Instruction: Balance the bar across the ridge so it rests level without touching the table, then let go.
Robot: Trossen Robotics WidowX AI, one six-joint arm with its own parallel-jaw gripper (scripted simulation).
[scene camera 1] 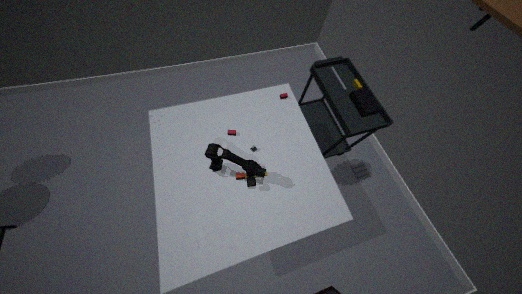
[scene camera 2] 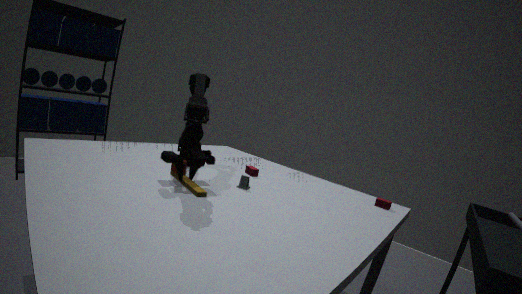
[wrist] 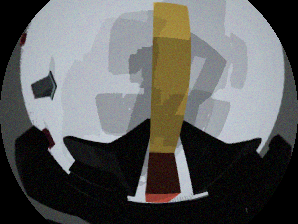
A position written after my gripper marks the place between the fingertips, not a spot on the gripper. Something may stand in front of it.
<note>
In view: my gripper (scene camera 2: 185, 181) and a bar (wrist: 171, 50).
My gripper shows as well in the wrist view (wrist: 165, 123).
</note>
